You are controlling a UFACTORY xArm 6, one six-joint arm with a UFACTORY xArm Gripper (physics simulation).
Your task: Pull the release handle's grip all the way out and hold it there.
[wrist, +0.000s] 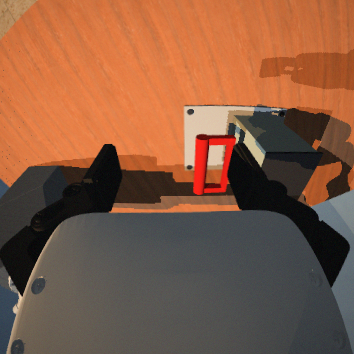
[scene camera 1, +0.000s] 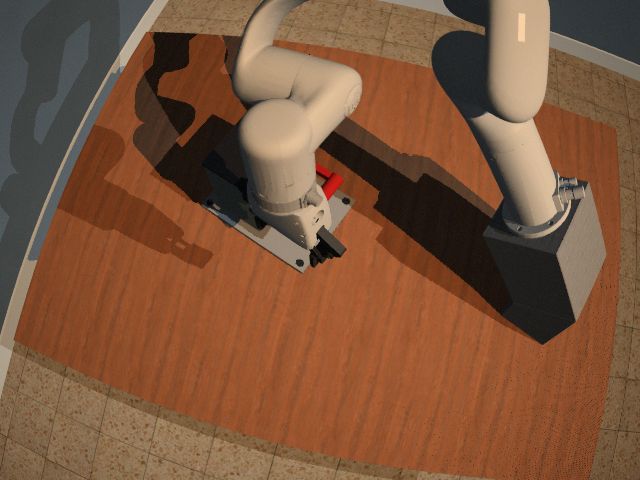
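Observation:
The red release handle has a thick grip bar (scene camera 1: 333,186) (wrist: 200,165) joined to a thinner rectangular frame, beside a dark housing box (scene camera 1: 222,167) (wrist: 282,135) on a pale base plate (scene camera 1: 281,249) (wrist: 206,119). My gripper (scene camera 1: 295,237) (wrist: 174,158) is wide open with nothing between its fingers. In the wrist view the grip bar appears between the two fingers, nearer the right one. The right finger overlaps the frame's inner side and part of the housing. In the scene view my arm hides much of the handle and housing. The gap between fingers and handle is hard to tell.
The wooden table (scene camera 1: 248,361) (wrist: 125,65) carries the plate, which has dark bolts at its corners. The arm's grey base block (scene camera 1: 532,279) (wrist: 30,192) stands at the right in the scene view and at the left edge in the wrist view. Dark arm shadows cross the table.

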